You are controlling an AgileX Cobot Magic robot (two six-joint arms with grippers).
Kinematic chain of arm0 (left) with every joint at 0, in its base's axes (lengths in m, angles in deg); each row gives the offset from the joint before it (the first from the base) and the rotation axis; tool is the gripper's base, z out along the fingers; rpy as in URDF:
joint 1: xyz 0 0 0.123 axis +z
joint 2: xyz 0 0 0 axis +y
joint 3: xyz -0.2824 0 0.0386 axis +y
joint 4: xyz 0.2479 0 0.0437 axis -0.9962 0 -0.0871
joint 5: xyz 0 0 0 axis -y
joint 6: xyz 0.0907 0 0.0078 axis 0.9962 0 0.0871
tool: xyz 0 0 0 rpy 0 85 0
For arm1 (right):
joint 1: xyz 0 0 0.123 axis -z
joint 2: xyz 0 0 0 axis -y
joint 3: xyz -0.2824 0 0.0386 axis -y
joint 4: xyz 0.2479 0 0.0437 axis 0.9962 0 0.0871
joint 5: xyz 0 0 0 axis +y
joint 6: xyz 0.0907 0 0.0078 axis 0.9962 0 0.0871
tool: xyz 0 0 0 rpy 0 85 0
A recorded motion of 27 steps. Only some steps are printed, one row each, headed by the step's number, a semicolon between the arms.
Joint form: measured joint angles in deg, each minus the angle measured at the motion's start. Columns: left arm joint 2, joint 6, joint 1, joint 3, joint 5, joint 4; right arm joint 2, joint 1, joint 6, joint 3, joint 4, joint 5.
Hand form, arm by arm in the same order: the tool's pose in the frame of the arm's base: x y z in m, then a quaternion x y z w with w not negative. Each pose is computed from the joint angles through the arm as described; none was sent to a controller.
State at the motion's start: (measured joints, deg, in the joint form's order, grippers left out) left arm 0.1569 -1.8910 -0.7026 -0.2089 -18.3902 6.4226; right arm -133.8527 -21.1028 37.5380 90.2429 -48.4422 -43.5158
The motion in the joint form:
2: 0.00 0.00 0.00 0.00 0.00 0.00; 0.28 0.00 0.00 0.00 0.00 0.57
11: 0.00 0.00 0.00 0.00 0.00 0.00; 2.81 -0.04 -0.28 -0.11 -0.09 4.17
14: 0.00 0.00 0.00 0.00 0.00 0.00; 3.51 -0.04 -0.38 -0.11 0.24 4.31
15: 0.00 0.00 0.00 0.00 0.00 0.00; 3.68 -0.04 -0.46 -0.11 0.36 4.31
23: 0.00 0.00 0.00 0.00 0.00 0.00; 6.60 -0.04 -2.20 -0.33 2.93 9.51
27: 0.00 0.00 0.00 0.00 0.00 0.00; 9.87 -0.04 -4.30 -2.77 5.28 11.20
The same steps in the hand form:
2: 0.0541 -0.0039 0.1853 -0.03886 0.78285 -0.06083 0.61801; 0.4598 0.2271 0.1535 -0.31647 0.67049 0.30105 0.59972
11: 0.0541 -0.0039 0.1853 -0.03886 0.78285 -0.06083 0.61801; 0.4601 0.2242 0.1709 -0.31594 0.67598 0.27776 0.60505
14: 0.0541 -0.0039 0.1853 -0.03886 0.78285 -0.06083 0.61801; 0.4598 0.2237 0.1771 -0.31390 0.67286 0.27684 0.60999
15: 0.0541 -0.0039 0.1853 -0.03886 0.78285 -0.06083 0.61801; 0.4597 0.2236 0.1787 -0.31344 0.67180 0.27660 0.61149
23: 0.0541 -0.0039 0.1853 -0.03886 0.78285 -0.06083 0.61801; 0.4609 0.2171 0.1985 -0.29630 0.68437 0.24316 0.62025
27: 0.0541 -0.0039 0.1853 -0.03886 0.78285 -0.06083 0.61801; 0.4537 0.2111 0.2132 -0.28748 0.68701 0.22849 0.62703

